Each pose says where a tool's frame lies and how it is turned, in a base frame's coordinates. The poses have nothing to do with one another.
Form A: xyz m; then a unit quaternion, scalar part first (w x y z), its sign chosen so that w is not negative.
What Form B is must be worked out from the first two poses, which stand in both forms.
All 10 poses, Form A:
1: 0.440, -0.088, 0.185, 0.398, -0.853, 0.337, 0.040
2: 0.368, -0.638, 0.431, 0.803, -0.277, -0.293, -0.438
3: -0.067, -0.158, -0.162, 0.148, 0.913, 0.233, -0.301
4: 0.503, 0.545, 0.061, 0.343, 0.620, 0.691, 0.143
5: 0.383, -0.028, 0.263, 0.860, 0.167, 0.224, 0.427
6: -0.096, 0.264, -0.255, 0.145, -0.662, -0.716, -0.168
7: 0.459, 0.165, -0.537, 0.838, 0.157, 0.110, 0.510
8: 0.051, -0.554, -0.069, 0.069, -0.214, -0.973, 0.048
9: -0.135, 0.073, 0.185, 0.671, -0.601, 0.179, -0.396
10: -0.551, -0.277, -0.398, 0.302, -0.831, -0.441, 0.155
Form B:
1: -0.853, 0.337, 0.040, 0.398, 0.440, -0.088, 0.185
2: -0.277, -0.293, -0.438, 0.803, 0.368, -0.638, 0.431
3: 0.913, 0.233, -0.301, 0.148, -0.067, -0.158, -0.162
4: 0.620, 0.691, 0.143, 0.343, 0.503, 0.545, 0.061
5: 0.167, 0.224, 0.427, 0.860, 0.383, -0.028, 0.263
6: -0.662, -0.716, -0.168, 0.145, -0.096, 0.264, -0.255
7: 0.157, 0.110, 0.510, 0.838, 0.459, 0.165, -0.537
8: -0.214, -0.973, 0.048, 0.069, 0.051, -0.554, -0.069
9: -0.601, 0.179, -0.396, 0.671, -0.135, 0.073, 0.185
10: -0.831, -0.441, 0.155, 0.302, -0.551, -0.277, -0.398
